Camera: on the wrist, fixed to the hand. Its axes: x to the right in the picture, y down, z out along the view.
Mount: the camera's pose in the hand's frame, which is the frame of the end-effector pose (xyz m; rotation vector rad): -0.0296 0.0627 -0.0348 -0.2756 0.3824 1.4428
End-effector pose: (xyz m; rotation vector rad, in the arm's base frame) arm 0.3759 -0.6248 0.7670 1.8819 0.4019 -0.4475
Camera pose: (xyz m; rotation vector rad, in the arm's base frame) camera 0.3841 -0.6150 0.8435 1.5160 -0.6460 0.8880
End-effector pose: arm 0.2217 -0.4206 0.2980 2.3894 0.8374 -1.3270
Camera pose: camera 0.2714 -0.4632 0.3396 2.1013 -0.6140 -0.1516
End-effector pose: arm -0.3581 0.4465 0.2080 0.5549 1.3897 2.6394
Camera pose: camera -0.3388 0.3757 0.2332 -0.6398 -0.2639 -1.7588
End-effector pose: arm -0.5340 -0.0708 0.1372 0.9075 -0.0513 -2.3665
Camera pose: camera -0.4625 -0.1002 0.1432 0.7435 -0.1570 -0.8318
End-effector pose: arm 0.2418 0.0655 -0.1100 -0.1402 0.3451 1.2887
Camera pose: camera 0.1688 0.0457 -0.1274 -0.4154 0.6341 2.7543
